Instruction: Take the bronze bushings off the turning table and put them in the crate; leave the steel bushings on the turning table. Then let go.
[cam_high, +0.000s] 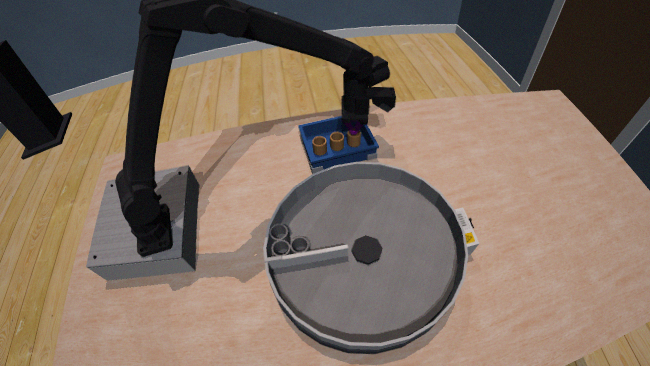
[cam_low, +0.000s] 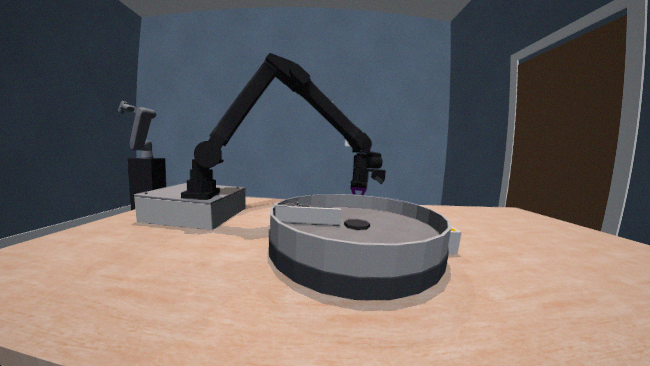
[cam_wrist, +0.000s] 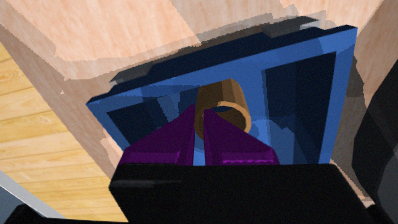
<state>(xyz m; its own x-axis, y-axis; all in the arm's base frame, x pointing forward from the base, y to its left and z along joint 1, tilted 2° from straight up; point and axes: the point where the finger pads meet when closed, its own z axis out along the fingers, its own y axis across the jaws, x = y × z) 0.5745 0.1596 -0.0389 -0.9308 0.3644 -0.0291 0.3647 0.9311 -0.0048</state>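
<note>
Now: the blue crate 6 cm behind my hand, 1 cm to the right of it and 1 cm below it. Round my hand: turning table (36 cm to the right, 13 cm behind, 2 cm above).
</note>
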